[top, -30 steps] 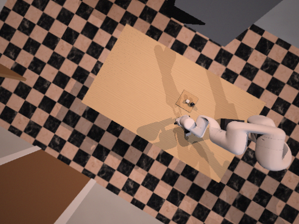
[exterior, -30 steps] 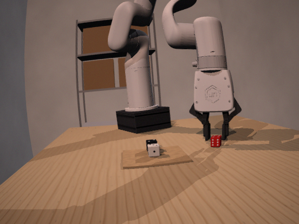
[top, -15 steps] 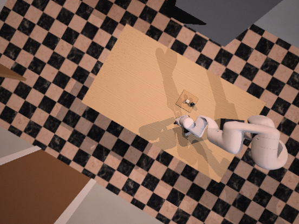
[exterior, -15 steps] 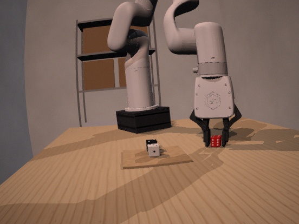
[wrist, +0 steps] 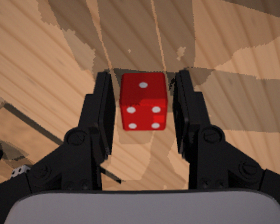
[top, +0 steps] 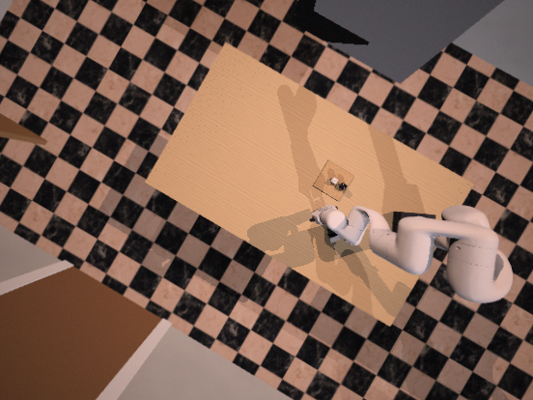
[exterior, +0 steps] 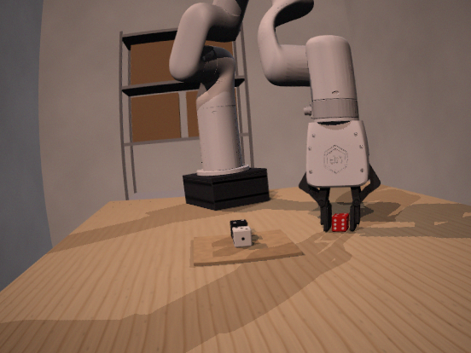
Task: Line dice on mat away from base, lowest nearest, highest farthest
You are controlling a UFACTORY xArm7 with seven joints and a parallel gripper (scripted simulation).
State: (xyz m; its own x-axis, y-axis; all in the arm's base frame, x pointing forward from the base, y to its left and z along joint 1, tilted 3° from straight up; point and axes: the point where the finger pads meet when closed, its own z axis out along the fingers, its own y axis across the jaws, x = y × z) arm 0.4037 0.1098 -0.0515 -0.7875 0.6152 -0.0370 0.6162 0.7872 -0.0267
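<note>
Now: the red die 1 cm below my hand. Also, from my hand: white die (1 cm ahead, 16 cm to the right); thin mat (1 cm ahead, 16 cm to the right, 2 cm below); black die (4 cm behind, 16 cm to the right).
</note>
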